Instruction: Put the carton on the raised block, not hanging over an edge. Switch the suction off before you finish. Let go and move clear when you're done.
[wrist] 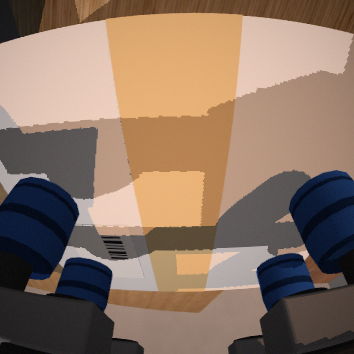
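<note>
A pale carton (295, 115) with a wide orange tape stripe and a small barcode fills most of the wrist view. Its face lies below the cups, with dark shadows across it. My suction gripper (185, 240) shows as four blue cups in two pairs, left and right, over the near part of the carton. The cups look apart from its face and hold nothing, though the exact gap is hard to judge. I cannot make out the raised block for certain.
Brown wood grain (290, 7) shows beyond the carton's far edge, with a lighter wooden piece (92, 7) and a dark area at the far left. A strip of lighter wood (175, 301) and a pale pinkish surface (175, 327) show past the near edge.
</note>
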